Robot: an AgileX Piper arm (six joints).
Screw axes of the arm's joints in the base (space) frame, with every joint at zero. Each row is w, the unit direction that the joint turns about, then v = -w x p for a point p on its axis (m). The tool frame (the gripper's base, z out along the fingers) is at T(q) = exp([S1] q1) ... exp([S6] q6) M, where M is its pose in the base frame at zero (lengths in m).
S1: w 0 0 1 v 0.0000 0.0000 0.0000
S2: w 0 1 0 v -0.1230 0.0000 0.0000
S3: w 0 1 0 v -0.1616 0.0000 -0.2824
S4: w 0.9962 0 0.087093 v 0.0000 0.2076 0.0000
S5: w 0 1 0 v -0.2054 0.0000 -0.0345
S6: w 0.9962 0 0.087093 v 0.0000 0.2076 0.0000
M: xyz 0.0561 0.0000 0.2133 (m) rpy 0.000 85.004 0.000 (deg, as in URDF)
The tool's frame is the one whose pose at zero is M.
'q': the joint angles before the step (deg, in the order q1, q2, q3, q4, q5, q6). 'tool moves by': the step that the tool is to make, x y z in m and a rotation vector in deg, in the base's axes. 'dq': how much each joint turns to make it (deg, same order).
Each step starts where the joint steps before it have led.
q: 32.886 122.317 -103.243 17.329 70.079 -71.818
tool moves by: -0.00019 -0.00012 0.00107 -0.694 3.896 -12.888
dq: 0.000 -0.139 0.001 0.000 0.000 13.520
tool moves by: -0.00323 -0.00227 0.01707 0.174 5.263 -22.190
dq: 0.000 -2.227 -0.002 -0.105 0.001 23.366
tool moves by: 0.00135 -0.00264 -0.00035 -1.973 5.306 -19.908
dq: 0.000 -0.065 0.002 -2.058 -0.001 21.326
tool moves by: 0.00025 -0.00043 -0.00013 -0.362 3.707 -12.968
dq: 0.000 0.001 -0.002 -0.346 0.001 13.607
